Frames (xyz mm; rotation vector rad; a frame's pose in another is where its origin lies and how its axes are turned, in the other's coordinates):
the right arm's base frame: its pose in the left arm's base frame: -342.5 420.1 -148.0 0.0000 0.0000 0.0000
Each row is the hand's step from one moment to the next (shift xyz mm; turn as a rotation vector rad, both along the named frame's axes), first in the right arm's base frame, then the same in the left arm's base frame.
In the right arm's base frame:
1: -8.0 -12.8 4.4 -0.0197 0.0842 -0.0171
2: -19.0 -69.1 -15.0 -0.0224 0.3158 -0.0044
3: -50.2 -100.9 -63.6 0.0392 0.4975 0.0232
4: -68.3 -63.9 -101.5 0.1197 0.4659 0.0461
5: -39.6 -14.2 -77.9 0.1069 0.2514 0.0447
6: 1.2 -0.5 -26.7 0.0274 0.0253 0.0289
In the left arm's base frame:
1: -8.0 -12.8 4.4 -0.0197 0.0842 -0.0171
2: -19.0 -69.1 -15.0 -0.0224 0.3158 -0.0044
3: -50.2 -100.9 -63.6 0.0392 0.4975 0.0232
4: -68.3 -63.9 -101.5 0.1197 0.4659 0.0461
5: -39.6 -14.2 -77.9 0.1069 0.2514 0.0447
6: 1.2 -0.5 -26.7 0.0274 0.0253 0.0289

